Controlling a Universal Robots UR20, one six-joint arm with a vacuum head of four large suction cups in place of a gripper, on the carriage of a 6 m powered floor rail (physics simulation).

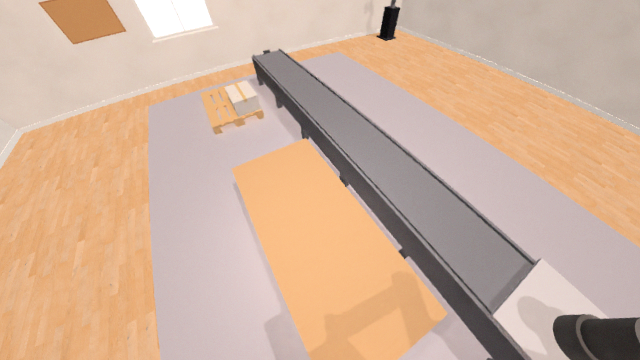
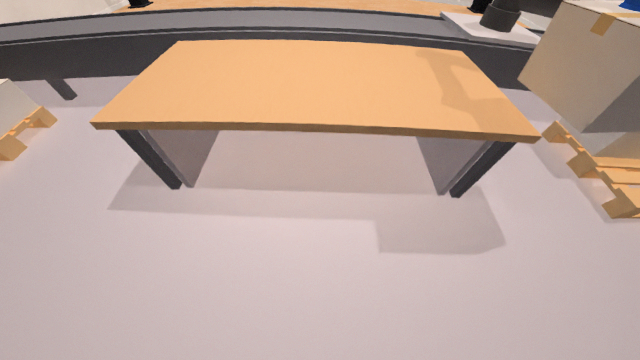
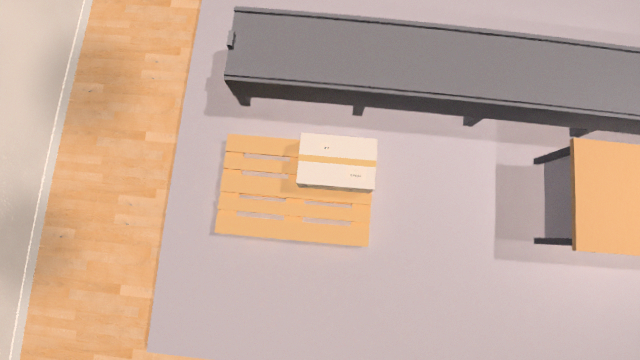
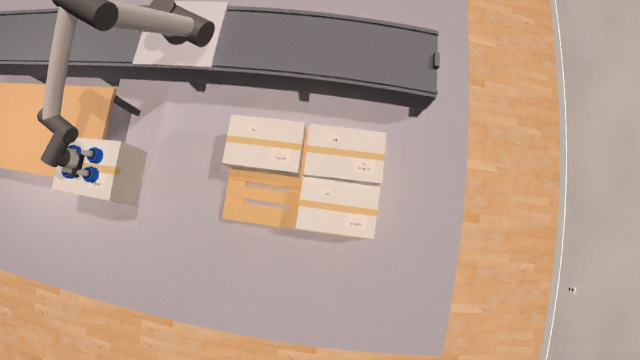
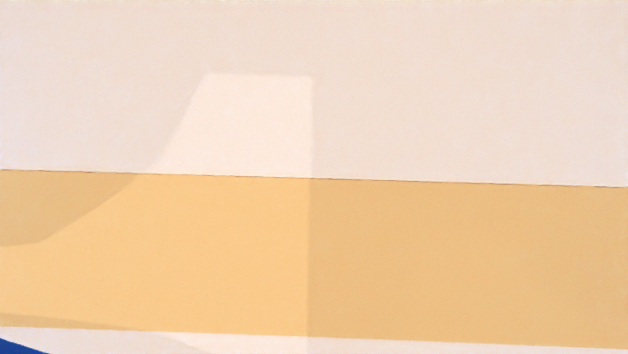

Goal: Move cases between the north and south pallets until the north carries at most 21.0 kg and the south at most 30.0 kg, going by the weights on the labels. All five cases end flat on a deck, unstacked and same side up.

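Seen in the pictures: hand, its tool point: (image 4: 87,164) (image 5: 322,250); arm's base, origin of its link: (image 1: 575,340) (image 2: 494,26).
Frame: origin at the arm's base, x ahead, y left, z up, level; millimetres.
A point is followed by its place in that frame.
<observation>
My suction head (image 4: 81,163) @(z 358, x 1180, y -259 mm), with blue cups, is on the top of a white case with tan tape (image 4: 127,175) @(z 290, x 1206, y 36 mm) (image 2: 580,65) @(z 208, x 1227, y -526 mm) (image 5: 400,100) @(z 381, x 1234, y -273 mm). It holds the case level in the air beside the table's south end. The north pallet (image 3: 292,235) @(z -425, x 1366, y -4261 mm) (image 1: 209,107) @(z -426, x 1335, y -4254 mm) bears one case (image 3: 320,172) @(z -179, x 895, y -4086 mm) (image 1: 245,105) @(z -277, x 824, y -3688 mm) at its rail-side corner nearer the table. The south pallet (image 4: 250,215) @(z -427, x 1343, y 755 mm) bears three flat, unstacked cases: one (image 4: 265,152) @(z -148, x 872, y 853 mm) at the rail side nearer the table, one (image 4: 330,162) @(z -140, x 886, y 1329 mm) beside it, and one (image 4: 335,220) @(z -175, x 1289, y 1419 mm) at the far outer corner. Label weights are too small to read.
A wooden table (image 1: 320,225) @(z -40, x 862, y -1375 mm) (image 2: 300,85) @(z -40, x 1040, y -1473 mm) (image 3: 607,200) @(z -40, x 933, y -2052 mm) stands between the pallets. The dark floor rail (image 1: 380,150) (image 3: 400,60) (image 4: 325,55) runs behind them. The arm stands on the white carriage plate (image 1: 540,290) @(z 0, x -83, y -254 mm) (image 4: 212,50) @(z 1, x 159, y 330 mm).
</observation>
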